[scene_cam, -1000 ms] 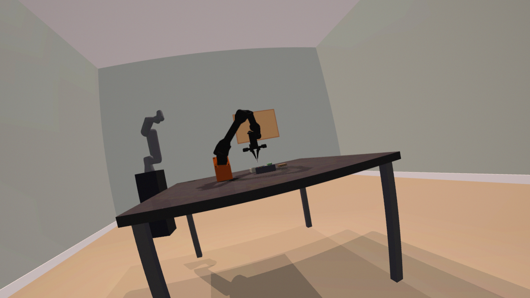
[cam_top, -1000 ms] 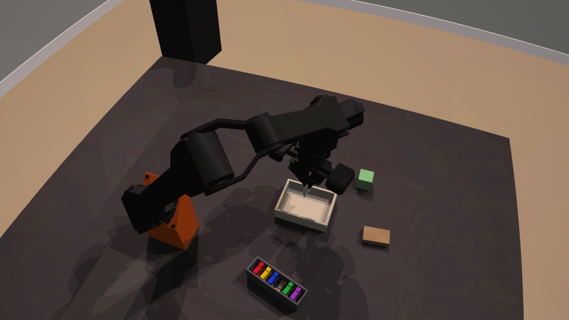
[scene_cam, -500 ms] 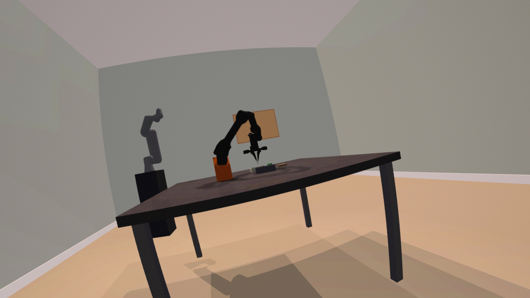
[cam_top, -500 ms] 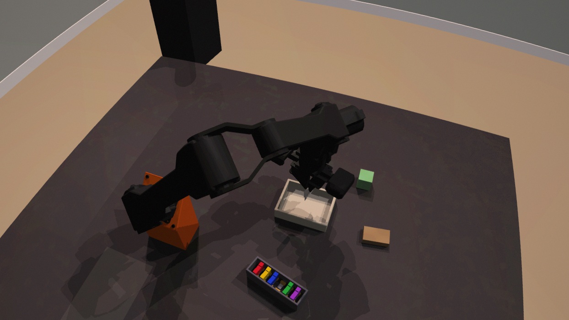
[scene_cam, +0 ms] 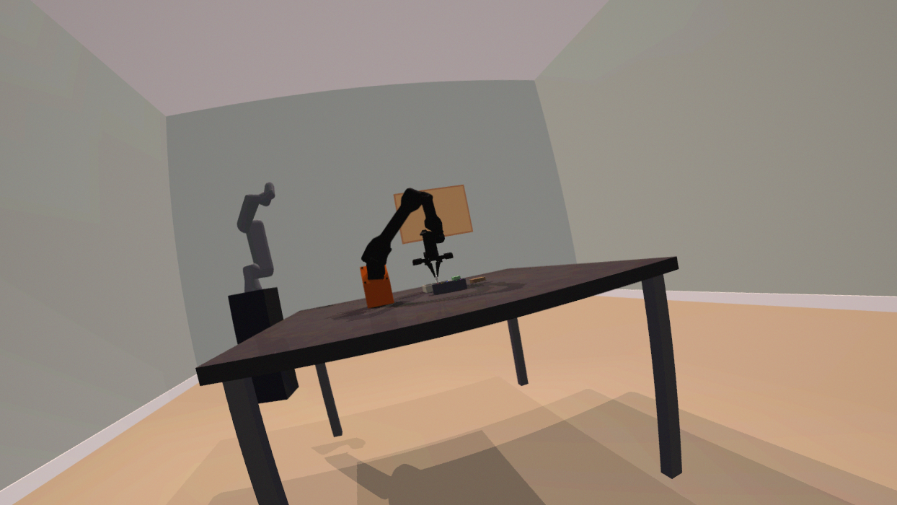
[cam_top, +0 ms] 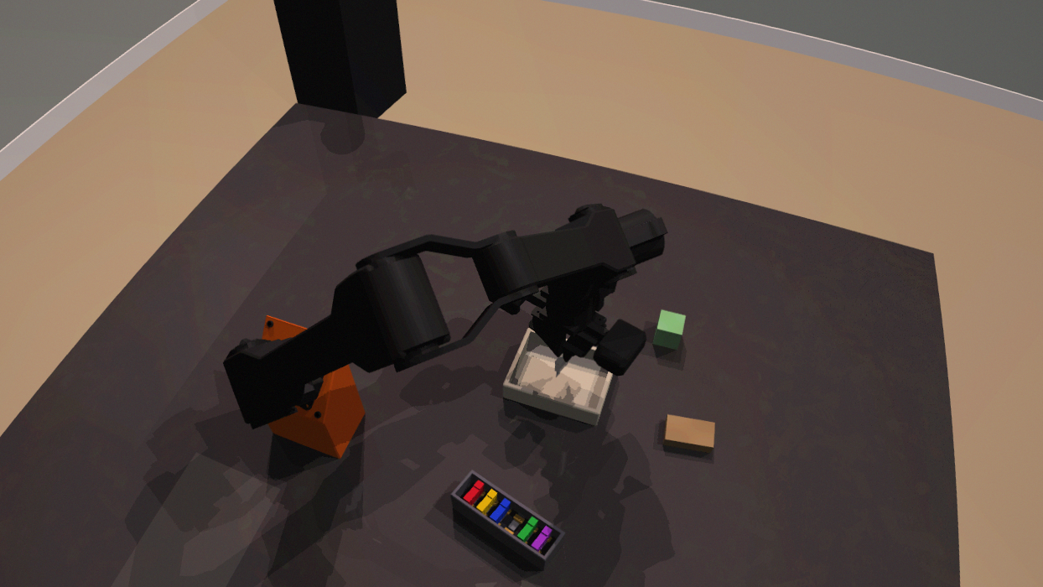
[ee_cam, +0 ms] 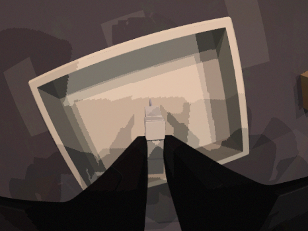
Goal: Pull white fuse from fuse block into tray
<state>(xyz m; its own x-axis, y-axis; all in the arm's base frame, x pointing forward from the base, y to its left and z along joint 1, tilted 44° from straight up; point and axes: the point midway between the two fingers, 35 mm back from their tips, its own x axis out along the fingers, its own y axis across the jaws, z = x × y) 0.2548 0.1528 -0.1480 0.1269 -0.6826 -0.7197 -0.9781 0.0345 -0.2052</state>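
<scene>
Now: the white fuse 20 mm below my gripper tip. From my gripper tip the other things lie so: small grey tile 20 mm behind, 120 mm to the left, 60 mm below; green cube 110 mm ahead, 140 mm to the left, 40 mm below; cream tray 50 mm below.
</scene>
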